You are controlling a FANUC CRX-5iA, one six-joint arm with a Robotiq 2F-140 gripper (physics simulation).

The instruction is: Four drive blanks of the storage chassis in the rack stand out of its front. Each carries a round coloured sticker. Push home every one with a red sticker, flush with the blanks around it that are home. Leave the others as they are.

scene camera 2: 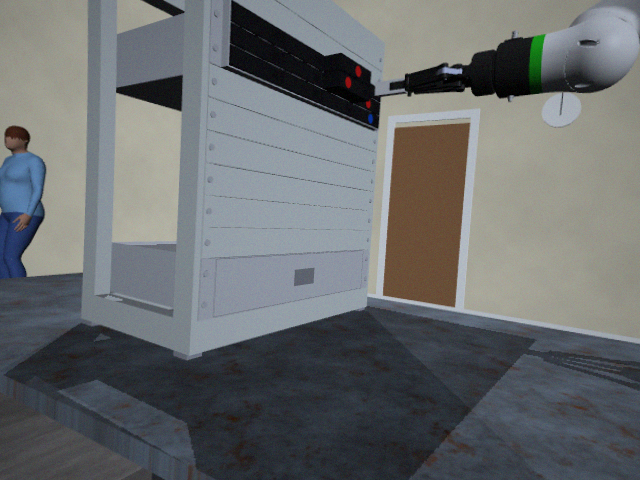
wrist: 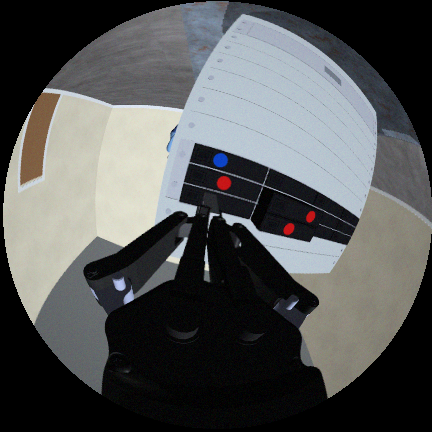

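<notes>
The chassis point(scene camera 2: 279, 64) point(wrist: 327, 187) has black blanks in three rows. Two neighbouring blanks stand clearly out of its front: the upper one bears a red sticker point(scene camera 2: 358, 71) point(wrist: 288, 229), the lower one another red sticker point(scene camera 2: 347, 82) point(wrist: 310, 216). In the end column, a middle-row blank bears a red sticker point(scene camera 2: 368, 103) point(wrist: 223, 182) and the bottom-row blank a blue sticker point(scene camera 2: 370, 118) point(wrist: 220, 160); neither shows a clear step from its neighbours. My gripper point(scene camera 2: 376, 88) point(wrist: 207, 202) is shut and empty, its tips before the top-row end blank. Whether they touch it is unclear.
The pale rack point(scene camera 2: 193, 206) point(wrist: 280, 95) stands on the dark table top point(scene camera 2: 310, 403). Its post and flat panels surround the chassis. The two protruding blanks form a block beside the fingers. A door point(scene camera 2: 426, 217) point(wrist: 40, 137) and a person point(scene camera 2: 20, 180) are in the background.
</notes>
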